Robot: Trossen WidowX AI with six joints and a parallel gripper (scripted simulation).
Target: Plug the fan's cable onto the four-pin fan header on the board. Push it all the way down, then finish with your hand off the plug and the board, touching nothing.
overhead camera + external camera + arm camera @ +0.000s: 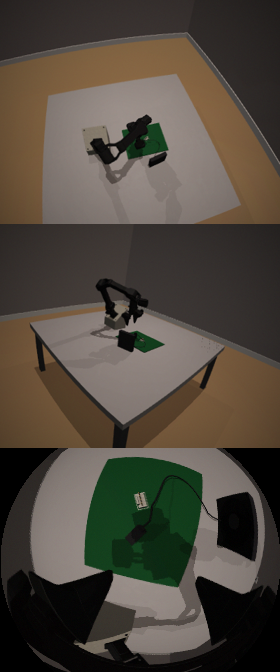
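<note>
My gripper tip is 9 cm above the black plug, 4 cm to the right of it and 2 cm short of it. The rest, counted from my gripper tip: green board (13 cm below, 8 cm ahead, 5 cm to the left).
</note>
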